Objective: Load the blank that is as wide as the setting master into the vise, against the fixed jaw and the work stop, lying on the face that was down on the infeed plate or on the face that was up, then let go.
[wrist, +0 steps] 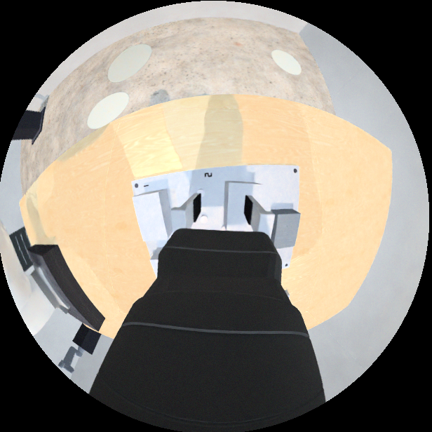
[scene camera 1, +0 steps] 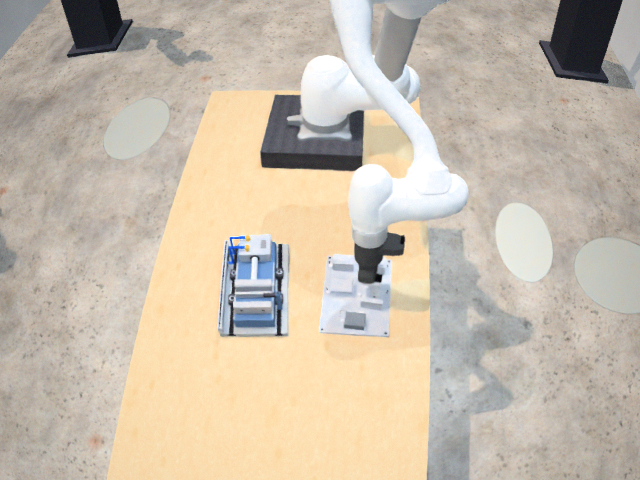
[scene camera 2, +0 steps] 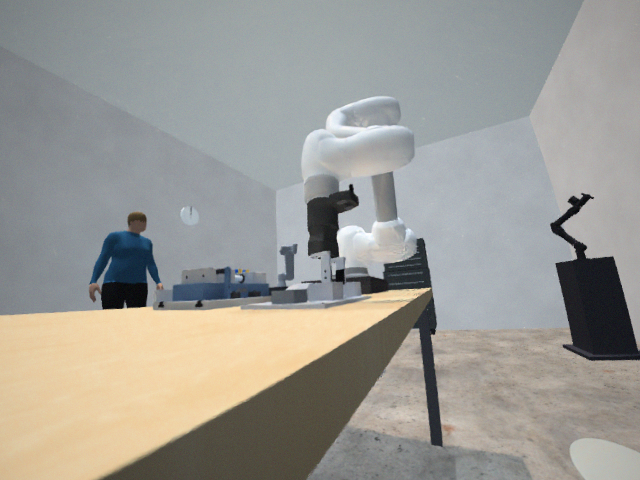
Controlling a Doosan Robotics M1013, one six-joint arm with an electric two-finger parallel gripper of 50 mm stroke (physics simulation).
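Places are measured from the arm's base along level axes (x left, y ahead, z down), in millimetres.
Pixels of known places: gripper, fingertip midpoint: [scene camera 1: 376,289] [scene camera 2: 334,283]; arm's base at its link origin: [scene camera 1: 325,124] [scene camera 2: 352,280].
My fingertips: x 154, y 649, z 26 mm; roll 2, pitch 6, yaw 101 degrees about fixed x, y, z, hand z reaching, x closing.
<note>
For each thing: its top centre in the pictures, then the offset to it from my fingertips. "spot": a spot on its surface instead. Level surfaces: height alone.
- white infeed plate at a spot on its surface: [scene camera 1: 330,327] spot: dz +33, dx -125, dy +103 mm
- light grey block at its top centre: [scene camera 2: 325,282] [scene camera 1: 372,296] dz -3, dx -11, dy +24 mm
- darker grey block at its top centre: [scene camera 2: 289,290] [scene camera 1: 355,318] dz +8, dx -59, dy +89 mm
- blue vise at its top centre: [scene camera 1: 251,271] [scene camera 2: 226,270] dz -58, dx -341, dy -16 mm
- work stop at a spot on its surface: [scene camera 1: 279,300] spot: dz -30, dx -261, dy +56 mm
- vise's moving jaw at its top centre: [scene camera 1: 252,282] dz -55, dx -335, dy +17 mm
- grey unit at a spot on its surface: [scene camera 1: 262,248] spot: dz -56, dx -317, dy -96 mm
- wooden table at its surface level: dz +41 mm
My gripper [scene camera 1: 370,291] [scene camera 2: 332,273] [wrist: 222,202] is open and empty, fingers pointing down low over the white infeed plate [scene camera 1: 330,327] [wrist: 280,175]. A light grey block [scene camera 1: 371,302] [wrist: 237,202] lies below the fingers; in the wrist view the right finger hides part of it. A darker grey block [scene camera 1: 355,320] [scene camera 2: 289,296] [wrist: 286,227], possibly the setting master, lies near the plate's front edge. Other light blocks [scene camera 1: 342,266] [scene camera 1: 341,284] lie farther back. The blue vise [scene camera 1: 254,320] [scene camera 2: 199,291] stands left, with its fixed jaw [scene camera 1: 253,308] in front and the work stop [scene camera 1: 279,300] at its right side.
The vise's moving jaw [scene camera 1: 253,285] stands behind the fixed jaw, with a gap between them. A grey unit [scene camera 1: 262,248] with blue lines is at the vise's back. A small white pin [wrist: 204,218] stands near the left finger. The robot's black base [scene camera 1: 312,159] is at the back of the wooden table [scene camera 1: 268,403].
</note>
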